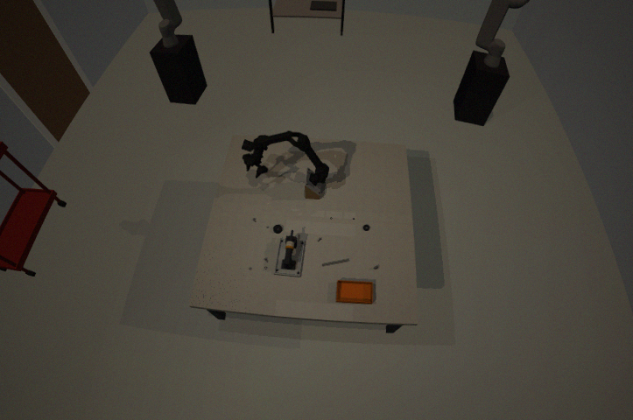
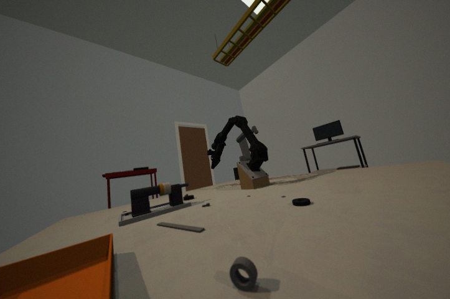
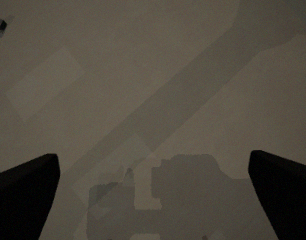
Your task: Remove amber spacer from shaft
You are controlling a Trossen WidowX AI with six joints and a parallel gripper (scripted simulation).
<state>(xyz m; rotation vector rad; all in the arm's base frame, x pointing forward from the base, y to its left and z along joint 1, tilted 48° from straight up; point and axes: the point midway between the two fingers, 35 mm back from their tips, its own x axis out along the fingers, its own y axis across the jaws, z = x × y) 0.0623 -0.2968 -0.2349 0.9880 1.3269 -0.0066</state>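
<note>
Right now my gripper tip is 36 cm short of the shaft, 34 cm to the right of it and 7 cm above it. The rest, counted from my gripper tip: amber spacer: 41 cm ahead, 34 cm to the left, 7 cm below; pale spacer: 39 cm ahead, 34 cm to the left, 7 cm below; white spacer: 40 cm ahead, 34 cm to the left, 7 cm below.
</note>
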